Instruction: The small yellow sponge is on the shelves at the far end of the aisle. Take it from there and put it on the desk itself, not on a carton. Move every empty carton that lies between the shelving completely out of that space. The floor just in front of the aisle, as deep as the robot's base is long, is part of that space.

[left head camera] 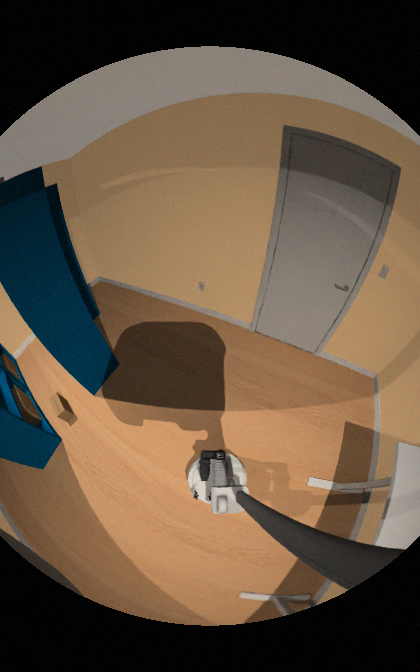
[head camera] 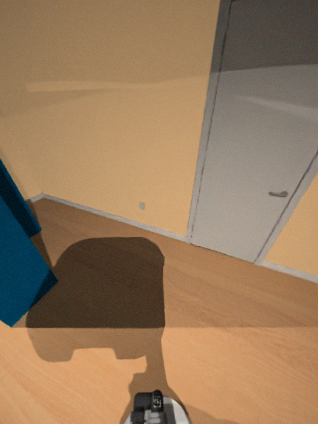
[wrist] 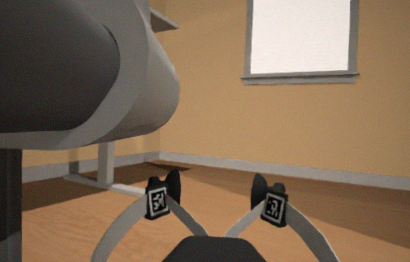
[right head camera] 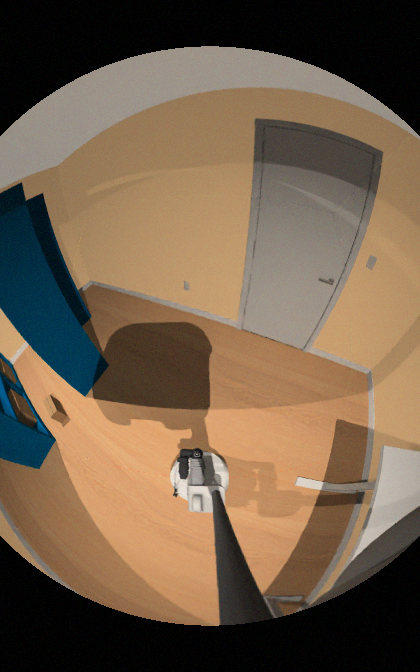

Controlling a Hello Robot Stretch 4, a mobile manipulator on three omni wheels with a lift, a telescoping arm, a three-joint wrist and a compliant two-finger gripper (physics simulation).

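Frame: origin at the robot's base, x ahead, y left, z up, level; metres.
Seen in the pictures: hand at its tool point: [left head camera: 202, 497] [wrist: 215, 192] [right head camera: 182, 495].
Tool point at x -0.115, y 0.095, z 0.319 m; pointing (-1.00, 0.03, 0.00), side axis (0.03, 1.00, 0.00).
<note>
Pixels of each thing's middle, then the offset from my tool point to it. "spot": a spot on its surface instead. Level surfaces: height alone.
- small brown carton at the middle of its body: [left head camera: 61, 406] [right head camera: 54, 408] dz -0.257, dx +0.512, dy +1.444 m
- nearer unit's side panel at a spot on its surface: [left head camera: 30, 445] [right head camera: 25, 445] spot: dz -0.029, dx +0.011, dy +1.494 m
- white desk at its surface level: dz +0.603 m
My gripper [wrist: 216, 189] is open, with nothing between its fingertips in the wrist view. A small brown carton [left head camera: 64, 408] [right head camera: 57, 410] stands on the floor between the two blue shelf units, near their open end. The nearer unit's side panel [left head camera: 30, 445] [right head camera: 25, 447] and the other unit's panel [head camera: 22, 270] [left head camera: 55, 300] [right head camera: 47, 300] are at the left of the head views. Part of the white desk [left head camera: 404, 500] [right head camera: 392, 482] shows at the right edge. The yellow sponge does not show in any view. Most of the shelves' insides are hidden.
Brown boxes [left head camera: 25, 402] [right head camera: 21, 406] sit in the nearer shelf unit. A grey door [head camera: 250, 165] [left head camera: 320, 240] [right head camera: 300, 235] is in the wall ahead. Desk feet [left head camera: 320, 483] [right head camera: 310, 483] reach over the floor at the right. A window [wrist: 300, 37] shows in the wrist view.
</note>
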